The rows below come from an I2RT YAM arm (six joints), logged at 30 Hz.
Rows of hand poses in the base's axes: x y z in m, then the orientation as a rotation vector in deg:
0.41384, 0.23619, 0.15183, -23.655, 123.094, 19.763
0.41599, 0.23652, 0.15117, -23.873, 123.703, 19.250
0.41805, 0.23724, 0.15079, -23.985, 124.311, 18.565
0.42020, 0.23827, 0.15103, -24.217, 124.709, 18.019
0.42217, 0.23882, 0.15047, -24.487, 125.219, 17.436
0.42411, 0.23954, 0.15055, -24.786, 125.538, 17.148
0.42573, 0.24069, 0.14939, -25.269, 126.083, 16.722
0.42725, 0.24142, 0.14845, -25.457, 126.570, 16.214
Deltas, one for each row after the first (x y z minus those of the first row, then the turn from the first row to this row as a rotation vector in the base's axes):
0.00215, 0.00033, -0.00066, -0.572, 0.469, -0.059
0.00421, 0.00105, -0.00104, -1.219, 0.900, -0.258
0.00636, 0.00208, -0.00080, -1.768, 1.163, -0.310
0.00833, 0.00263, -0.00136, -2.381, 1.529, -0.352
0.01027, 0.00335, -0.00128, -2.762, 1.776, -0.256
0.01189, 0.00450, -0.00244, -3.354, 2.215, -0.088
0.01341, 0.00523, -0.00338, -3.877, 2.579, -0.158

